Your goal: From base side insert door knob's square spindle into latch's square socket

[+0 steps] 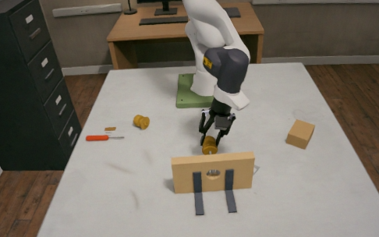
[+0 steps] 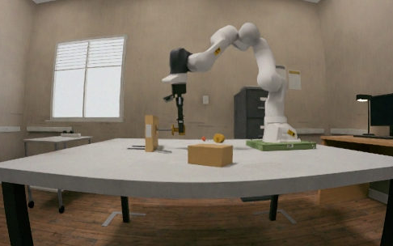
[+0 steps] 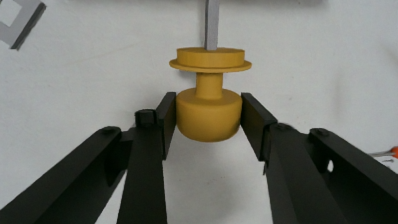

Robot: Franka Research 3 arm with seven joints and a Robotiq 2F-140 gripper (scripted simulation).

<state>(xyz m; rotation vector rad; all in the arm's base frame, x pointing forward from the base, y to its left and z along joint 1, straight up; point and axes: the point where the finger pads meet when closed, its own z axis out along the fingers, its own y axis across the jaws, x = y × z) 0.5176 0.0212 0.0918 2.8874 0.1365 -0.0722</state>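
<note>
The wooden panel is 150 mm ahead of my hand, 10 mm to the left of it and 30 mm below it. Round my hand: small plate 210 mm behind, 510 mm to the right, 120 mm below; cardboard box 130 mm behind, 410 mm to the left, 90 mm below.
</note>
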